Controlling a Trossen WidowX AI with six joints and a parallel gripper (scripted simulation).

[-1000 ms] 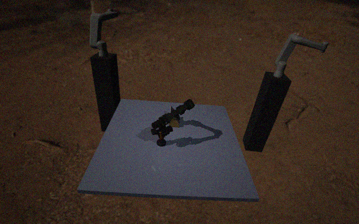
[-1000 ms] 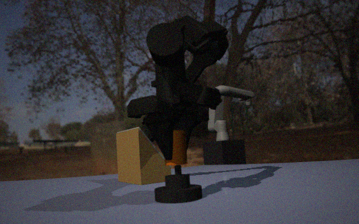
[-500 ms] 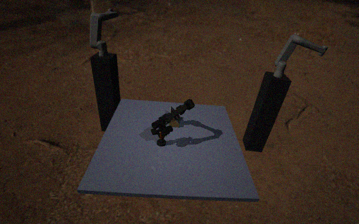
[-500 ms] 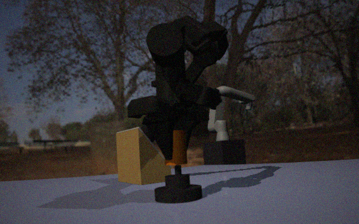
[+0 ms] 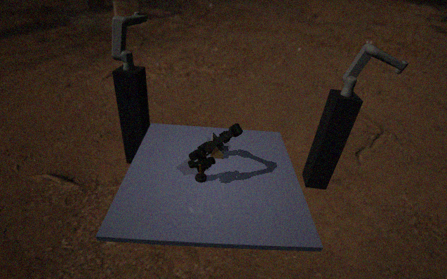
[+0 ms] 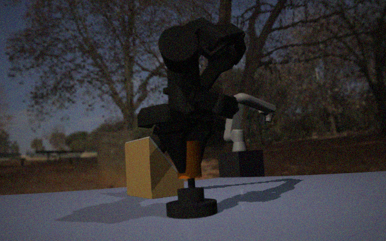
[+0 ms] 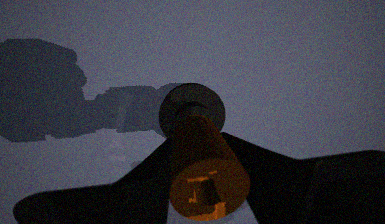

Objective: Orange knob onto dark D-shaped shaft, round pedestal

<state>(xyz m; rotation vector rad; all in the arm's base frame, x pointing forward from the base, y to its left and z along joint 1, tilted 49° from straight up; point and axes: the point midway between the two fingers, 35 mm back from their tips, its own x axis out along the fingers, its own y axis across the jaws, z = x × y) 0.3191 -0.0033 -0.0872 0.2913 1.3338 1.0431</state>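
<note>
The orange knob lies 2 cm above my gripper tip. From my gripper tip the other things lie so: pedestal (4 cm below).
</note>
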